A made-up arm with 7 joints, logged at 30 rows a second.
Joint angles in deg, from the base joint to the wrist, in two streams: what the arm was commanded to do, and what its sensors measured. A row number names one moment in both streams.
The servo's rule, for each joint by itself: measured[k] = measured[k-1] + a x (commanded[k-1-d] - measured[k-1]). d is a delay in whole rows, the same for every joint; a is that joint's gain. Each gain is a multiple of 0.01, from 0.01 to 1. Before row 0 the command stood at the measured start. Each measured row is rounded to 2 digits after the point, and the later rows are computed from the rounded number. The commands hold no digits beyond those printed.
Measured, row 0:
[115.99 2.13 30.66 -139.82 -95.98 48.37 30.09]
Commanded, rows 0 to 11:
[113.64 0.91 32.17 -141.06 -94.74 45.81 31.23]
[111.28 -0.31 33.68 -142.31 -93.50 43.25 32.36]
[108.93 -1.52 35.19 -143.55 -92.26 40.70 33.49]
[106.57 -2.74 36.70 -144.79 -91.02 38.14 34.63]
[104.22 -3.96 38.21 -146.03 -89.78 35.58 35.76]
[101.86 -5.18 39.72 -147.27 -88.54 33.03 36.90]
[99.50 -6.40 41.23 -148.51 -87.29 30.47 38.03]
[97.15 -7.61 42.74 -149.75 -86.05 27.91 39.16]
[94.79 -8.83 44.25 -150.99 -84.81 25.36 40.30]
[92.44 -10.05 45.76 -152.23 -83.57 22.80 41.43]
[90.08 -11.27 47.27 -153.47 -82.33 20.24 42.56]
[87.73 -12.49 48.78 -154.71 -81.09 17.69 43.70]
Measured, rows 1 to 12:
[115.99 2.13 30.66 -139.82 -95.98 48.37 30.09]
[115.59 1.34 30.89 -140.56 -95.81 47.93 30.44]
[114.86 0.27 31.31 -141.61 -95.49 47.13 31.04]
[113.85 -0.89 31.89 -142.77 -95.04 46.04 31.80]
[112.61 -2.09 32.61 -143.98 -94.48 44.70 32.68]
[111.18 -3.31 33.45 -145.21 -93.82 43.15 33.63]
[109.60 -4.53 34.39 -146.45 -93.08 41.43 34.64]
[107.88 -5.75 35.42 -147.69 -92.27 39.57 35.69]
[106.06 -6.96 36.52 -148.93 -91.40 37.59 36.77]
[104.14 -8.18 37.68 -150.17 -90.48 35.51 37.86]
[102.15 -9.40 38.89 -151.41 -89.51 33.35 38.97]
[100.10 -10.62 40.15 -152.65 -88.50 31.12 40.08]
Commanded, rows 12 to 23:
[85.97 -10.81 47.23 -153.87 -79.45 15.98 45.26]
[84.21 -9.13 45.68 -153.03 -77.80 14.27 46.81]
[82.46 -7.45 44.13 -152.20 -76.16 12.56 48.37]
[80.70 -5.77 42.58 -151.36 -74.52 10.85 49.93]
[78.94 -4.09 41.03 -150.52 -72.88 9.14 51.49]
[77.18 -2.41 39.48 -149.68 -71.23 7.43 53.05]
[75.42 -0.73 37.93 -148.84 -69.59 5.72 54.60]
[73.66 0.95 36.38 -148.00 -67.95 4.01 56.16]
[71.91 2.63 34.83 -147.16 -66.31 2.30 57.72]
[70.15 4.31 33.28 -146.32 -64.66 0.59 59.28]
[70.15 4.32 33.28 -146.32 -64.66 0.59 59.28]
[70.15 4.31 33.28 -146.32 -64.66 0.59 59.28]
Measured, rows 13 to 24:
[98.00 -11.84 41.44 -153.89 -87.46 28.84 41.20]
[95.95 -11.17 42.31 -153.88 -86.34 26.65 42.46]
[93.95 -9.84 42.82 -153.37 -85.14 24.55 43.81]
[92.00 -8.29 43.02 -152.67 -83.88 22.51 45.22]
[90.08 -6.65 42.95 -151.88 -82.57 20.53 46.68]
[88.19 -4.99 42.66 -151.06 -81.21 18.59 48.17]
[86.32 -3.31 42.18 -150.23 -79.81 16.69 49.68]
[84.47 -1.63 41.54 -149.40 -78.38 14.83 51.21]
[82.63 0.05 40.77 -148.56 -76.92 12.99 52.74]
[80.81 1.73 39.88 -147.72 -75.43 11.17 54.28]
[79.00 3.41 38.89 -146.88 -73.92 9.37 55.83]
[77.50 4.00 38.05 -146.54 -72.62 7.88 56.90]

